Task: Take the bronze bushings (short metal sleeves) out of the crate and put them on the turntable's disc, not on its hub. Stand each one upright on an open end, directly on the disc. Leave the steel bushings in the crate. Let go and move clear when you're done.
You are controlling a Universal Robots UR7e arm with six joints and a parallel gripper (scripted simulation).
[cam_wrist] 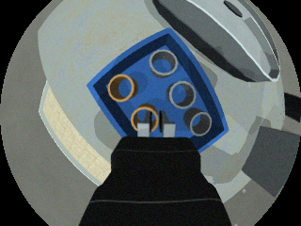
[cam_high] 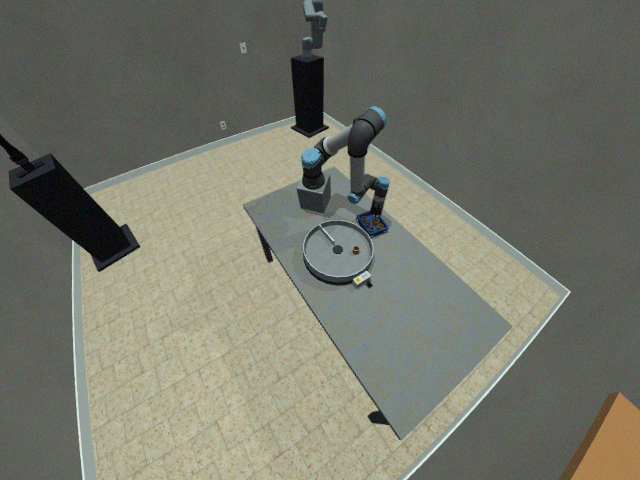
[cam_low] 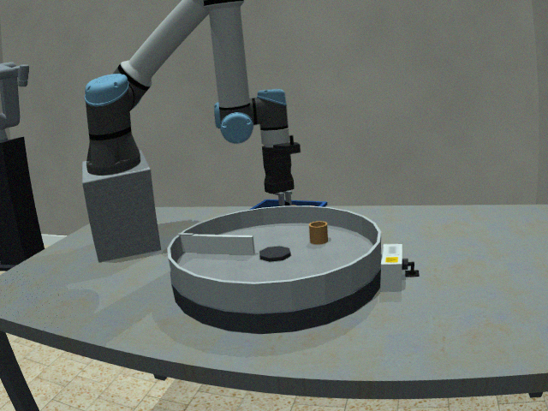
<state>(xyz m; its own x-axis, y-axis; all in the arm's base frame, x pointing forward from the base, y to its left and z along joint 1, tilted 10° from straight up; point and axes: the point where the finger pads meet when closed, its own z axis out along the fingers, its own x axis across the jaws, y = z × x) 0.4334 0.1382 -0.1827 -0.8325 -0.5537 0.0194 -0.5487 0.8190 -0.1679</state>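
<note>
My gripper is now 2 cm to the left of the blue crate and 2 cm above it. Round my hand: turntable disc 1 cm behind, 36 cm to the right, 1 cm above.
</note>
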